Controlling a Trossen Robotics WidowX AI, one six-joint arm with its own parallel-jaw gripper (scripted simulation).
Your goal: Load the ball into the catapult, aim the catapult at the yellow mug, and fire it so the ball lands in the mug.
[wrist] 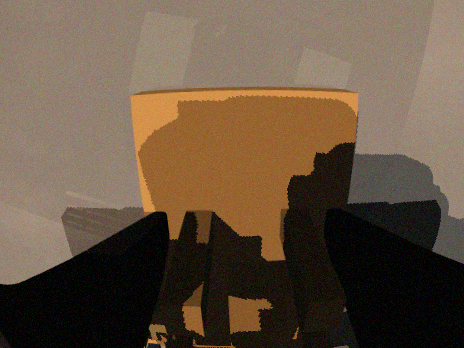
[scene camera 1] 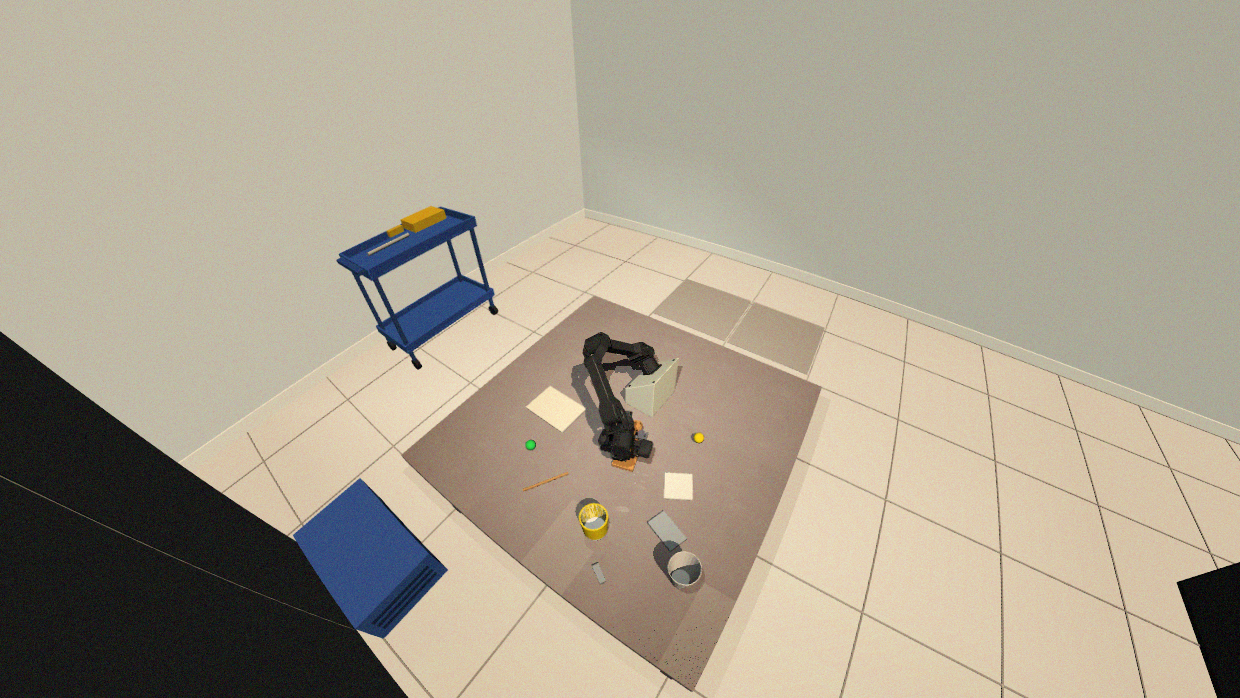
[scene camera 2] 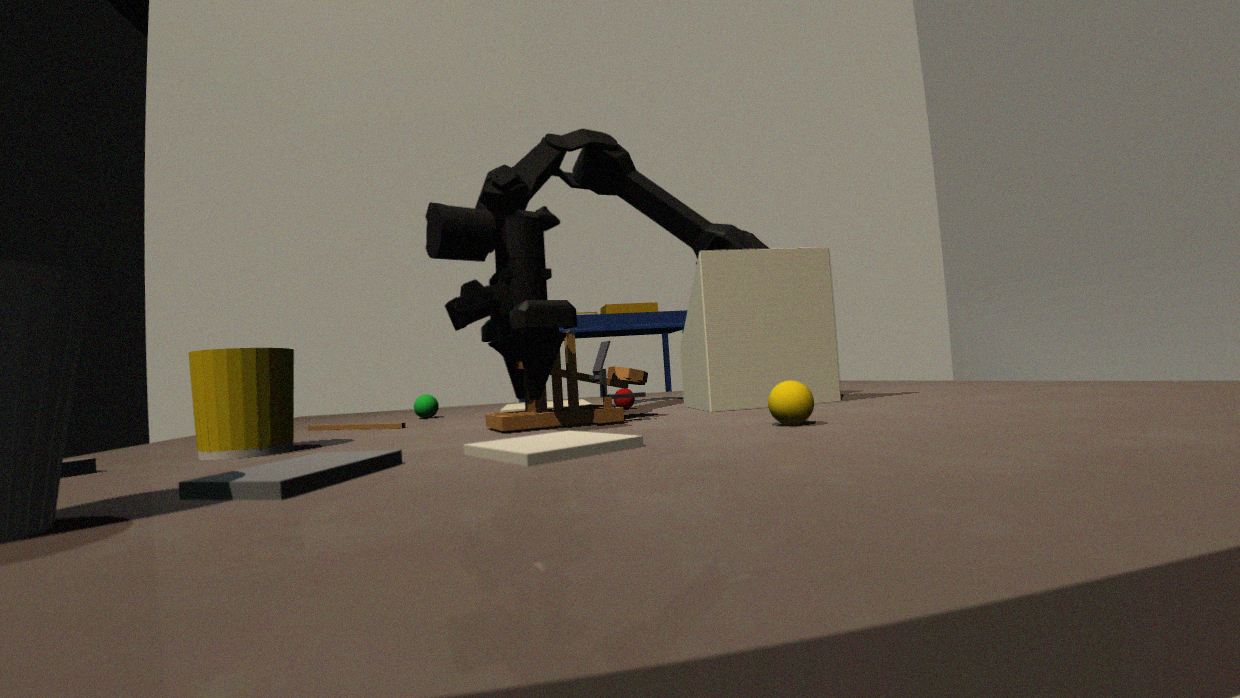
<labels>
yellow mug: scene camera 1 593,518; scene camera 2 243,398; not seen in the wrist view (out of frame)
grey slab: scene camera 1; scene camera 2; not seen in the wrist view (out of frame)
same spot on grey slab: (scene camera 1: pixel 663 526) = (scene camera 2: pixel 322 459)
</labels>
